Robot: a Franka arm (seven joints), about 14 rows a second.
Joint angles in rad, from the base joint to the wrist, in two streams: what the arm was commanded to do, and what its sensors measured. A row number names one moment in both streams.
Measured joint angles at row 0: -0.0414 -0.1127 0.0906 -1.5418 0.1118 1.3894 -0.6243
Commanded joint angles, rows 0 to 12: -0.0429 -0.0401 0.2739 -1.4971 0.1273 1.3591 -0.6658; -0.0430 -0.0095 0.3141 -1.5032 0.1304 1.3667 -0.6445; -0.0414 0.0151 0.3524 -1.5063 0.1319 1.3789 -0.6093; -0.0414 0.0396 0.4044 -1.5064 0.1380 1.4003 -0.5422; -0.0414 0.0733 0.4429 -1.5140 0.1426 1.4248 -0.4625; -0.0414 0.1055 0.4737 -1.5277 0.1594 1.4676 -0.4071; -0.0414 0.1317 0.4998 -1.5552 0.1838 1.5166 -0.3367; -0.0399 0.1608 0.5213 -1.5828 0.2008 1.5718 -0.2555; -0.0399 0.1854 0.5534 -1.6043 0.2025 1.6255 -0.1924; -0.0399 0.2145 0.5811 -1.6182 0.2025 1.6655 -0.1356; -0.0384 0.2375 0.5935 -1.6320 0.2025 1.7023 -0.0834; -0.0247 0.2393 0.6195 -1.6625 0.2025 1.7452 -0.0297; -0.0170 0.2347 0.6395 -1.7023 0.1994 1.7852 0.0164
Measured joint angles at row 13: -0.0274 0.2435 0.6017 -1.6493 0.1782 1.7223 -0.0868
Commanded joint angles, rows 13 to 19: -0.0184 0.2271 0.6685 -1.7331 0.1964 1.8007 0.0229; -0.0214 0.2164 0.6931 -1.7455 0.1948 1.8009 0.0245; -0.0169 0.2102 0.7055 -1.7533 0.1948 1.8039 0.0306; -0.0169 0.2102 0.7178 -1.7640 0.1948 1.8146 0.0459; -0.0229 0.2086 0.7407 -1.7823 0.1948 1.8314 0.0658; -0.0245 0.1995 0.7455 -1.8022 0.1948 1.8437 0.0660; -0.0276 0.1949 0.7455 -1.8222 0.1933 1.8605 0.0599
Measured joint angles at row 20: -0.0081 0.2346 0.7360 -1.7596 0.1782 1.8160 0.0484
